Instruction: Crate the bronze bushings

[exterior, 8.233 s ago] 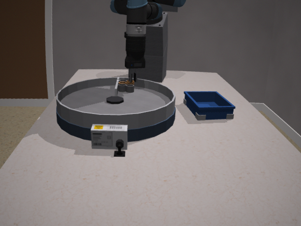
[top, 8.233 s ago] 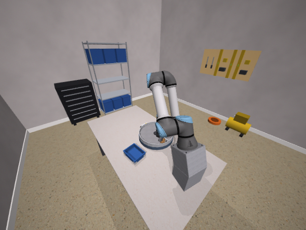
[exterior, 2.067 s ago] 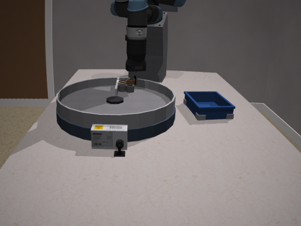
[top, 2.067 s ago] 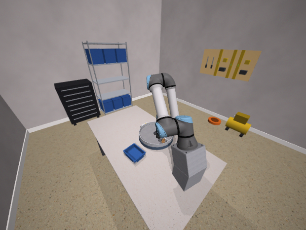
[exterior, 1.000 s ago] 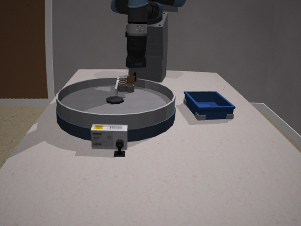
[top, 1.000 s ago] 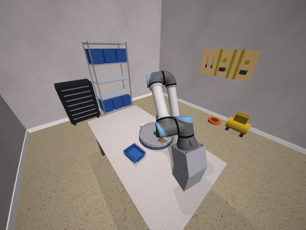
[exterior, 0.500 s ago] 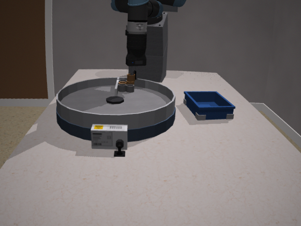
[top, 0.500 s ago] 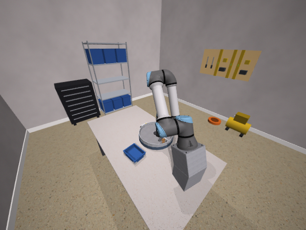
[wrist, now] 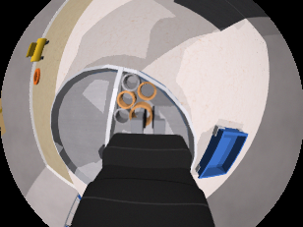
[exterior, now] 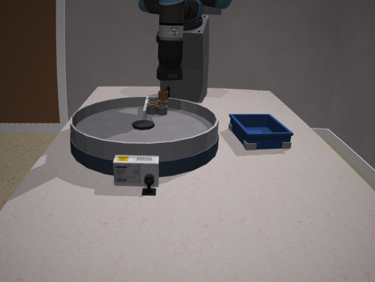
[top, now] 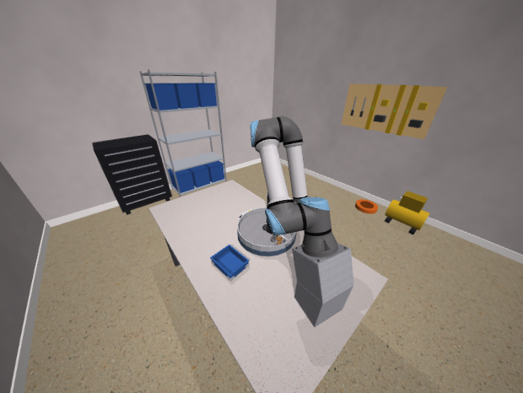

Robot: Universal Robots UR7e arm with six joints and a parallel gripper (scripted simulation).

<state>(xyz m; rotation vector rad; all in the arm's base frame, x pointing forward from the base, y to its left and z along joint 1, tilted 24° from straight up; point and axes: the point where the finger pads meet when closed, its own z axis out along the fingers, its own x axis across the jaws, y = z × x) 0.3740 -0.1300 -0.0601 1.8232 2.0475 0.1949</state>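
The blue crate is 140 mm ahead of my hand, 270 mm to the left of it and 90 mm below it. The rest, counted from my hand: grey turning table: 140 mm ahead, 90 mm to the right, 70 mm below.
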